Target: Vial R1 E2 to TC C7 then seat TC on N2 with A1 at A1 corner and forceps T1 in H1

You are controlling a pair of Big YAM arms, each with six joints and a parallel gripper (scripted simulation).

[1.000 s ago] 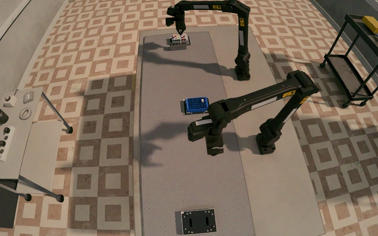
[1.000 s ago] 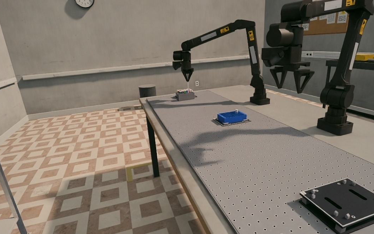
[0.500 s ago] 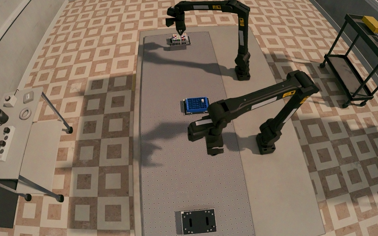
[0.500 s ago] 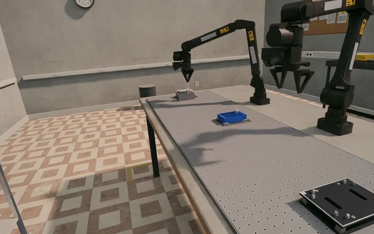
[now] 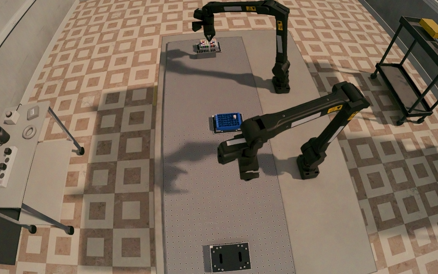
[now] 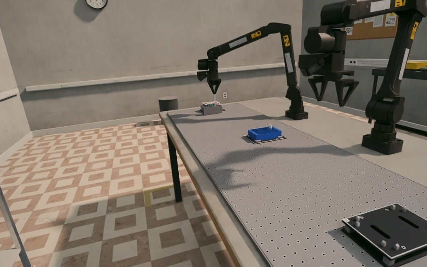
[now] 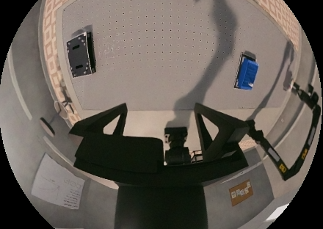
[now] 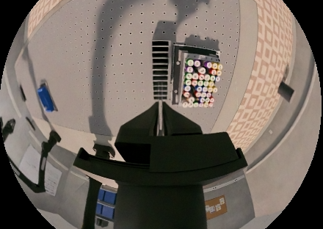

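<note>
My right gripper is now 3 cm above the forceps T1. The rest, counted from my right hand: nest N2: 126 cm to the left, 11 cm below, 3 cm ahead.
</note>
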